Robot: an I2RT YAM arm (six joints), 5 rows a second.
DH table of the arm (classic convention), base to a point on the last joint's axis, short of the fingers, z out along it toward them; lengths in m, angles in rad. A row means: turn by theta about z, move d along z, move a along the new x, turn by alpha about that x. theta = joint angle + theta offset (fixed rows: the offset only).
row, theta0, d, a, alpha
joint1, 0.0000, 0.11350, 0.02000, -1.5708
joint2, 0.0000, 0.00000, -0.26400, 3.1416
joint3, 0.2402, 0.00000, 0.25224, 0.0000
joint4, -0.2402, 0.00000, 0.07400, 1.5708
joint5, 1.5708, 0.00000, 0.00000, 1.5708
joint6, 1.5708, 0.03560, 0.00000, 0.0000
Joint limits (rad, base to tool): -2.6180..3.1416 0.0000..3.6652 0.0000..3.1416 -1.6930..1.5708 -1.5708..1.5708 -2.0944..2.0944
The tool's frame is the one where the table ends.
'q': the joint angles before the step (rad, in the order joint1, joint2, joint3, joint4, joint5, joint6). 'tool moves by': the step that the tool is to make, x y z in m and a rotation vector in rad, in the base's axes. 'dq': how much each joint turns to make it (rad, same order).
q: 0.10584, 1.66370, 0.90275, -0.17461, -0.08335, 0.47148
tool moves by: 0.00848, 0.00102, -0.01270, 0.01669, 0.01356, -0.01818
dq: -0.00006, 0.05937, 0.01220, 0.03760, -0.00388, 0.02536
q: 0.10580, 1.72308, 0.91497, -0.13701, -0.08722, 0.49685
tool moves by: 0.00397, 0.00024, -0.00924, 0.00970, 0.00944, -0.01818
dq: -0.00035, 0.03587, 0.00157, 0.02772, 0.00175, 0.02077
